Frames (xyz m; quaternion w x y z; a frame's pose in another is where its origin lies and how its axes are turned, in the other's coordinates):
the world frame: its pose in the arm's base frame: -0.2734 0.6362 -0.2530 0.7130 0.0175 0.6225 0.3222
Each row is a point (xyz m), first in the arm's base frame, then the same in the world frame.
Working: the arm's base frame: its pose in the world frame: -0.5232 -0.5156 0.0632 0.7130 -0.0175 -0.6225 -0.3222

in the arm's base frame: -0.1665 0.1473 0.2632
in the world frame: -0.6858 -0.2139 0.0280
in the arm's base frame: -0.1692 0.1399 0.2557
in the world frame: -0.6829 -0.2218 0.0211
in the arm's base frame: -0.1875 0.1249 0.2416
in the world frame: -0.6780 -0.2317 -0.0041
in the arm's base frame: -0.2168 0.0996 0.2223
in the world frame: -0.6738 -0.2471 -0.0443
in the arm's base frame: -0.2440 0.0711 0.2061
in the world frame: -0.6738 -0.2647 -0.0831
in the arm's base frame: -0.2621 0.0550 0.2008
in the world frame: -0.6772 -0.2718 -0.1067
